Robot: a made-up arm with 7 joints.
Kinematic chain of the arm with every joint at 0, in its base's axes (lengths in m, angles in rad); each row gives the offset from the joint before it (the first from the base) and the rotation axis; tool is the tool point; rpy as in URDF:
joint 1: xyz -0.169 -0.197 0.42 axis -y
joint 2: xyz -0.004 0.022 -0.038 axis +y
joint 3: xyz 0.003 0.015 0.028 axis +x
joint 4: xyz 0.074 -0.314 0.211 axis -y
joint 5: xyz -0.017 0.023 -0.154 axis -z
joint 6: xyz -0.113 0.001 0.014 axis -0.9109 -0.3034 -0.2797
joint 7: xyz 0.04 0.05 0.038 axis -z
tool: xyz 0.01 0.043 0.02 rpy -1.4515 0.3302 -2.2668
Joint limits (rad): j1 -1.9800..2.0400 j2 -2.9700..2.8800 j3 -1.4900..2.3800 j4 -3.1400..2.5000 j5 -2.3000..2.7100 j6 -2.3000..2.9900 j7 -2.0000..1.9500
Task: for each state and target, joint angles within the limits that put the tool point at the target. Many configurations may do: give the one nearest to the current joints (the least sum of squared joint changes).
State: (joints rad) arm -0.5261 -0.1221 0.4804 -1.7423 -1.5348 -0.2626 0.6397
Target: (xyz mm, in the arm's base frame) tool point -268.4 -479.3 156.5
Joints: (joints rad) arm -0.4864 -0.1692 1.3988 -1.3802 -1.5628 -0.4705 0.8578
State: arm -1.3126 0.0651 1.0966 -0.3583 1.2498 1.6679 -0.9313
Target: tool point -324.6 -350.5 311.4
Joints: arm -1.3273 0.1177 0.7084 -0.1297 1.5658 1.7367 -0.6921
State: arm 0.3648 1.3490 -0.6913 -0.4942 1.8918 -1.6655 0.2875
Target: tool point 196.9 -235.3 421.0
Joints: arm 0.3339 1.7867 -0.6969 -0.9796 1.6213 -1.8898 0.3109
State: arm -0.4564 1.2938 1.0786 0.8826 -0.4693 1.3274 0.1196
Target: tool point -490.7 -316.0 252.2
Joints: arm -0.6403 1.3818 1.4015 1.4258 -0.6454 1.6812 -0.0697
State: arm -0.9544 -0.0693 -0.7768 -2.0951 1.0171 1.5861 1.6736
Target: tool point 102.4 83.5 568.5
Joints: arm -1.0625 0.0337 -1.3081 -2.6569 1.0032 1.8261 1.4350
